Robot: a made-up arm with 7 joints. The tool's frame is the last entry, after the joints.
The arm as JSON. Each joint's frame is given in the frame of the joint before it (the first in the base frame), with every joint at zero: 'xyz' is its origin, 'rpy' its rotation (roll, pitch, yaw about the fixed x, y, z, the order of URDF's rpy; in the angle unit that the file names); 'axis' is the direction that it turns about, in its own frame. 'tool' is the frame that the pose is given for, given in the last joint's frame.
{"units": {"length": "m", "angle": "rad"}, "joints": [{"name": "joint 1", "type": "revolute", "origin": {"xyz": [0.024, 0.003, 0.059], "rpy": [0.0, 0.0, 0.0]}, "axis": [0.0, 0.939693, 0.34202]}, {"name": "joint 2", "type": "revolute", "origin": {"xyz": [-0.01, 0.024, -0.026], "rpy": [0.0, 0.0, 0.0]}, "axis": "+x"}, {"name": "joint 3", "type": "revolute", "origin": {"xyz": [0.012, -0.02, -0.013], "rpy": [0.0, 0.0, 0.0]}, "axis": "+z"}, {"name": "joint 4", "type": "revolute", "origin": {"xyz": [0.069, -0.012, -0.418], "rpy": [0.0, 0.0, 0.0]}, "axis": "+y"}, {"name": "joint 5", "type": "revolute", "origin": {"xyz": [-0.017, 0.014, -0.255], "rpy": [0.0, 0.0, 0.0]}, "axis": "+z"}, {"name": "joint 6", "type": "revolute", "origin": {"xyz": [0.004, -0.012, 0.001], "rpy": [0.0, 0.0, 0.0]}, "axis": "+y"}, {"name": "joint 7", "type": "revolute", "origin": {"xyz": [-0.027, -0.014, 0.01], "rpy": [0.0, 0.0, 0.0]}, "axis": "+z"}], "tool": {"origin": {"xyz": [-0.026, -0.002, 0.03], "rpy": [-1.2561, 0.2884, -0.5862]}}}
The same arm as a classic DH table. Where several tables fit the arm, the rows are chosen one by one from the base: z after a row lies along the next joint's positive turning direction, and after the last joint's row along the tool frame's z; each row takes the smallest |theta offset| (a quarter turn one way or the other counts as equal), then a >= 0, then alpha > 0; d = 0 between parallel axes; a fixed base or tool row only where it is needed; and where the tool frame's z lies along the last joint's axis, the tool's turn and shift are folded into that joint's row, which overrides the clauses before.
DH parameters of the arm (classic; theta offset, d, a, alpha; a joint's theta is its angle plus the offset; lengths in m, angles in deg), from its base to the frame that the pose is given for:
base (fixed): 0.00 0.0579 0.0240 -70.00
joint 1: 90.00 0.0169 0.0326 90.00
joint 2: 70.00 0.0020 -0.0200 -90.00
joint 3: -90.00 -0.4310 0.0690 -90.00
joint 4: 0.00 0.0020 -0.0170 90.00
joint 5: 0.00 -0.2540 0.0040 -90.00
joint 6: 0.00 -0.0260 -0.0270 90.00
joint 7: -38.88 0.0456 -0.0190 -72.74
tool (fixed): 17.33 -0.0187 0.0000 0.00

